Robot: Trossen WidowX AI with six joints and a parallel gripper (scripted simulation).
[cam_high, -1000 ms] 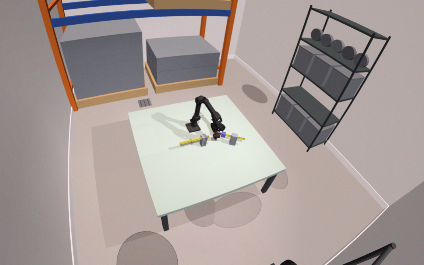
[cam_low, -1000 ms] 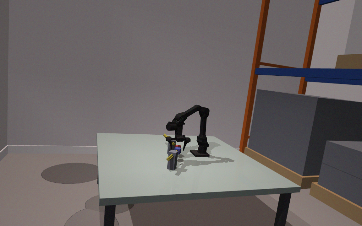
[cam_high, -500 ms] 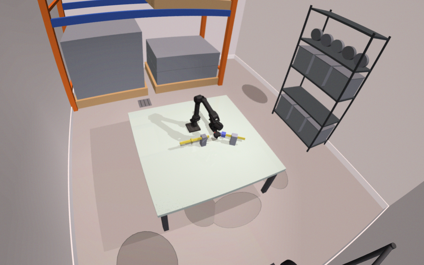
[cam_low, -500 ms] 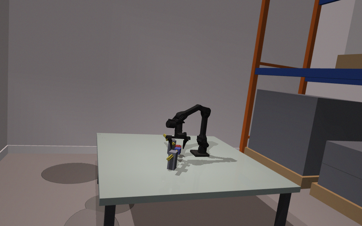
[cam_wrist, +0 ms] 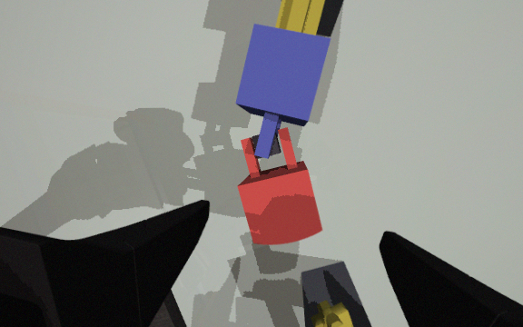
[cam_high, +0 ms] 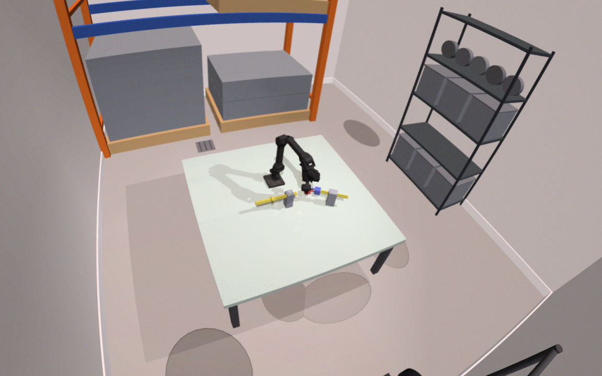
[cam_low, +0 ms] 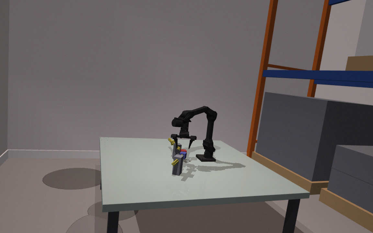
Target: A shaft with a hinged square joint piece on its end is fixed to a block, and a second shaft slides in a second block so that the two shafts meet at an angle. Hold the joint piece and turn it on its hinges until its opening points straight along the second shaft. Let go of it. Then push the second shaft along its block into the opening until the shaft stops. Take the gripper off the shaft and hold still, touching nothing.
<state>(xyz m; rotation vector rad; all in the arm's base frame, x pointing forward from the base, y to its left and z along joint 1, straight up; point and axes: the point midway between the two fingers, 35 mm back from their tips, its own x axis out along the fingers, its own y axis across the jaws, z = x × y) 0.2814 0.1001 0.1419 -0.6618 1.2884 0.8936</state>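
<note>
My gripper tip is now 3 cm above the red joint piece and 1 cm to the right of it.
</note>
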